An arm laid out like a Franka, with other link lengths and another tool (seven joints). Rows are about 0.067 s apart.
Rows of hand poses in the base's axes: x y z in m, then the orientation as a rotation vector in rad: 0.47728, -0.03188, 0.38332, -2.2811, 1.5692, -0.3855; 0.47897, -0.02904, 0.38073, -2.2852, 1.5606, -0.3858; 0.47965, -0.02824, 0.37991, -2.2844, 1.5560, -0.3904; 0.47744, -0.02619, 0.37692, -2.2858, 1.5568, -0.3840; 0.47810, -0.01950, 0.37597, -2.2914, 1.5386, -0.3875; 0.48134, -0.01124, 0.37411, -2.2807, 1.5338, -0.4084; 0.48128, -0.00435, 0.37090, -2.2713, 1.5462, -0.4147; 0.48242, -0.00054, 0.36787, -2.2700, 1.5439, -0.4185; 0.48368, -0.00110, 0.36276, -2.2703, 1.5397, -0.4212; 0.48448, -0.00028, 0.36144, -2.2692, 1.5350, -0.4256; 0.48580, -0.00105, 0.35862, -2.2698, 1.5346, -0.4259; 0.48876, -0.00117, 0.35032, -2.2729, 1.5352, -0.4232
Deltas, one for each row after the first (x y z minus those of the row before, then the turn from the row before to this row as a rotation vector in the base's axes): 0.00169, 0.00284, -0.00259, -0.0004, -0.0015, 0.0066; 0.00068, 0.00080, -0.00082, -0.0003, -0.0045, 0.0021; -0.00221, 0.00205, -0.00299, 0.0019, 0.0042, 0.0008; 0.00066, 0.00669, -0.00095, -0.0002, -0.0061, 0.0127; 0.00324, 0.00826, -0.00186, -0.0011, -0.0177, -0.0029; -0.00006, 0.00689, -0.00321, 0.0000, -0.0029, -0.0115; 0.00114, 0.00381, -0.00303, -0.0003, -0.0035, 0.0006; 0.00126, -0.00056, -0.00511, -0.0003, -0.0029, 0.0024; 0.00080, 0.00082, -0.00132, 0.0000, -0.0046, 0.0021; 0.00132, -0.00077, -0.00282, -0.0005, 0.0000, 0.0004; 0.00296, -0.00012, -0.00830, -0.0010, 0.0031, 0.0009
